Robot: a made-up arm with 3 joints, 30 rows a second.
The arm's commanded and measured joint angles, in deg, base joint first. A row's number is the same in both.
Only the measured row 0 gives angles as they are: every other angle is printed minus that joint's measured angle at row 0.
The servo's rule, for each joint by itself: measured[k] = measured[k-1] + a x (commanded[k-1-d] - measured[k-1]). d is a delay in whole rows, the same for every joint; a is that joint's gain. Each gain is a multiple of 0.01, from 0.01 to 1. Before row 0 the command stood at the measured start. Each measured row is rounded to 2 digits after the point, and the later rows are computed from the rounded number. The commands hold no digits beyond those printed.
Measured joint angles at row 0: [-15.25 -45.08 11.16]
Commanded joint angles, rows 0 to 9: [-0.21 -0.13 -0.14]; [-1.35 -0.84 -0.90]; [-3.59 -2.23 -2.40]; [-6.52 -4.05 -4.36]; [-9.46 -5.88 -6.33]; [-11.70 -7.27 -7.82]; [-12.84 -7.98 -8.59]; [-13.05 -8.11 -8.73]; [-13.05 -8.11 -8.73]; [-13.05 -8.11 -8.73]
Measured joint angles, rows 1 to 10: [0.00 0.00 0.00]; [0.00 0.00 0.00]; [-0.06 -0.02 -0.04]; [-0.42 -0.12 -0.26]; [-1.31 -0.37 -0.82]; [-2.77 -0.81 -1.74]; [-4.64 -1.42 -2.93]; [-6.62 -2.12 -4.20]; [-8.36 -2.82 -5.34]; [-9.67 -3.45 -6.22]
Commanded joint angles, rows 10 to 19: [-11.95 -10.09 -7.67]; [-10.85 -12.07 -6.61]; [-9.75 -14.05 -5.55]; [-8.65 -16.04 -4.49]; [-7.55 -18.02 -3.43]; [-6.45 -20.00 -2.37]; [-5.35 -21.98 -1.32]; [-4.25 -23.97 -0.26]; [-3.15 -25.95 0.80]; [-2.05 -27.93 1.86]
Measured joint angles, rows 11 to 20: [-10.62 -4.01 -6.87]; [-11.30 -4.50 -7.35]; [-11.48 -5.17 -7.43]; [-11.30 -6.00 -7.22]; [-10.87 -6.97 -6.79]; [-10.25 -8.06 -6.19]; [-9.49 -9.26 -5.47]; [-8.64 -10.55 -4.66]; [-7.72 -11.92 -3.79]; [-6.75 -13.37 -2.87]
